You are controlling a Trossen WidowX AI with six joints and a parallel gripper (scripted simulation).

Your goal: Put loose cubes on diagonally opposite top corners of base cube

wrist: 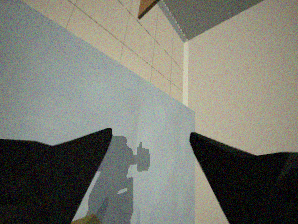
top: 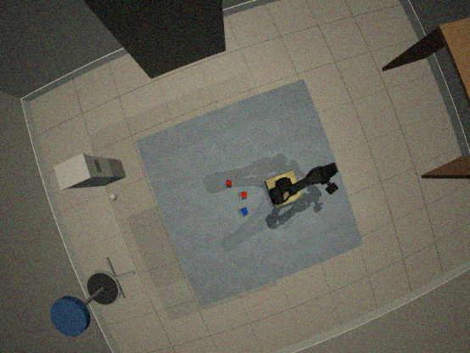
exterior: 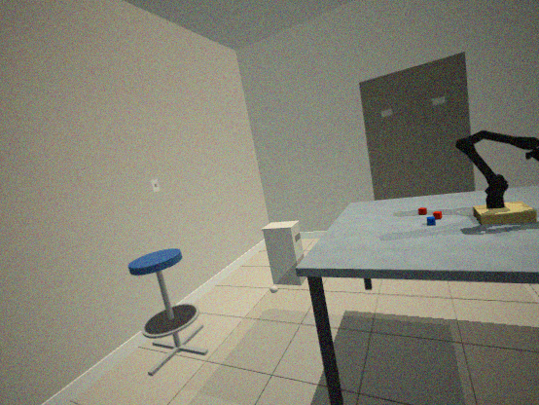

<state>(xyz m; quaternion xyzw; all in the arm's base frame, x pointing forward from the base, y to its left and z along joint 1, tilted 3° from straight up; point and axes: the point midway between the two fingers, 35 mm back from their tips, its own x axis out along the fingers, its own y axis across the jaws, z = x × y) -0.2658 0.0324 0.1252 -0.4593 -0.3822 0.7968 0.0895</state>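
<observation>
Now: gripper tip 550 mm short of the blue cube, 90 mm to the right of it and 150 mm above it.
</observation>
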